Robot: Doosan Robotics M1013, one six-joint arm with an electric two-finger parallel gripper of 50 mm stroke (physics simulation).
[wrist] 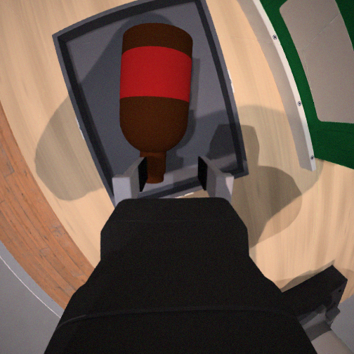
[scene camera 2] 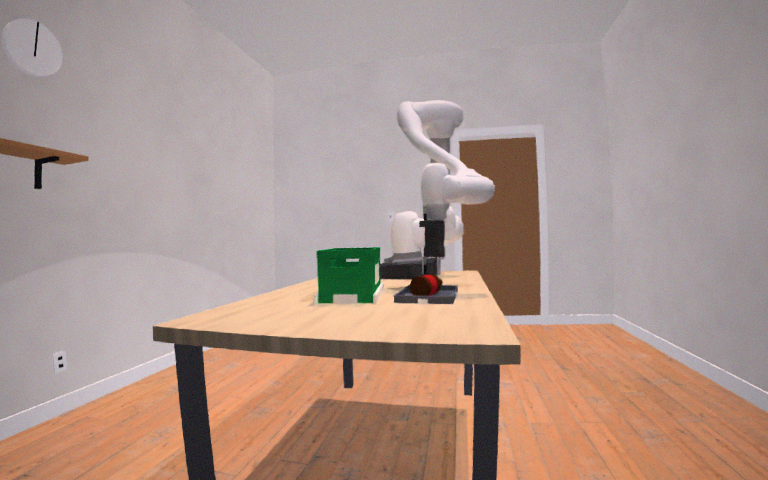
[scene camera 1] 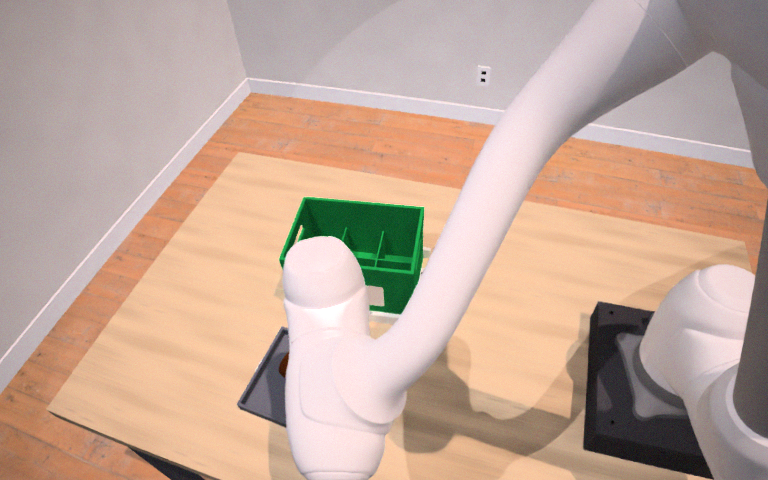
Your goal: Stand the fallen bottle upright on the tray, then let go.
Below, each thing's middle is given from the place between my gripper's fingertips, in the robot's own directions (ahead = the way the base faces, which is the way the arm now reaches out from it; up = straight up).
Right now my hand is 60 mm short of the brown bottle [wrist: 154,89], 20 mm to the left of it and 30 mm above it. The rest, counted from my hand: dark grey tray [scene camera 1: 268,395] 70 mm ahead, 20 mm to the right, 70 mm below.
